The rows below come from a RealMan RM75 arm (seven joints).
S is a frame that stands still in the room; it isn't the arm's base.
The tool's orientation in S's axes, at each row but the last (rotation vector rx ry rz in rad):
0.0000, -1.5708, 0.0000
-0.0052, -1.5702, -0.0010
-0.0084, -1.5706, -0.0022
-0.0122, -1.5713, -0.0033
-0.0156, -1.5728, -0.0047
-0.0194, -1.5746, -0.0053
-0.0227, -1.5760, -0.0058
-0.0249, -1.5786, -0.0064
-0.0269, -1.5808, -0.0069
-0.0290, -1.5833, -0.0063
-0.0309, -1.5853, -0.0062
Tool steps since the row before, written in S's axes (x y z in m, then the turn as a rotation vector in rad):
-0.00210, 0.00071, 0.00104, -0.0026, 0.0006, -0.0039
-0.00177, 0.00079, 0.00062, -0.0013, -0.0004, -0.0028
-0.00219, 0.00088, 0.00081, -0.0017, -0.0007, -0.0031
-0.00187, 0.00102, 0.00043, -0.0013, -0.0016, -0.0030
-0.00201, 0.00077, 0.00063, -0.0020, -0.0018, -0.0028
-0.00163, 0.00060, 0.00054, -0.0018, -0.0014, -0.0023
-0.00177, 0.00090, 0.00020, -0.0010, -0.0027, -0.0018
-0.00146, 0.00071, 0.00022, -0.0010, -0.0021, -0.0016
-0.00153, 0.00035, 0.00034, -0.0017, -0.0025, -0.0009
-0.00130, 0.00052, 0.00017, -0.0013, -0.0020, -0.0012
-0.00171, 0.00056, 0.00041, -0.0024, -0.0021, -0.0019
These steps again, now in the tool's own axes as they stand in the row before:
0.00104, 0.00071, 0.00210, -0.0039, 0.0006, 0.0026
0.00062, 0.00078, 0.00177, -0.0028, -0.0004, 0.0013
0.00081, 0.00086, 0.00220, -0.0031, -0.0007, 0.0017
0.00044, 0.00100, 0.00188, -0.0030, -0.0016, 0.0013
0.00064, 0.00074, 0.00202, -0.0028, -0.0018, 0.0020
0.00055, 0.00057, 0.00164, -0.0023, -0.0014, 0.0018
0.00022, 0.00087, 0.00178, -0.0018, -0.0027, 0.0010
0.00024, 0.00068, 0.00147, -0.0016, -0.0021, 0.0010
0.00036, 0.00031, 0.00153, -0.0009, -0.0025, 0.0017
0.00019, 0.00049, 0.00131, -0.0012, -0.0020, 0.0013
0.00044, 0.00051, 0.00172, -0.0019, -0.0021, 0.0024

